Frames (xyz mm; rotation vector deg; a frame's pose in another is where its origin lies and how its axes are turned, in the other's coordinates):
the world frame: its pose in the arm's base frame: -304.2 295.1 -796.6 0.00 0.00 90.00
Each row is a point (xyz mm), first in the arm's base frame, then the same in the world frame.
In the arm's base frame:
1: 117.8 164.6 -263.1
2: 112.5 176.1 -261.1
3: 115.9 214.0 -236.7
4: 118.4 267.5 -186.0
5: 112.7 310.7 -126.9
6: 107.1 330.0 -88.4
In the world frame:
1: -130.5 -422.0 533.5
2: -119.0 -416.7 535.5
3: -81.1 -420.1 559.9
4: -27.6 -422.6 610.6
5: 15.6 -416.9 669.7
6: 34.9 -411.3 708.2

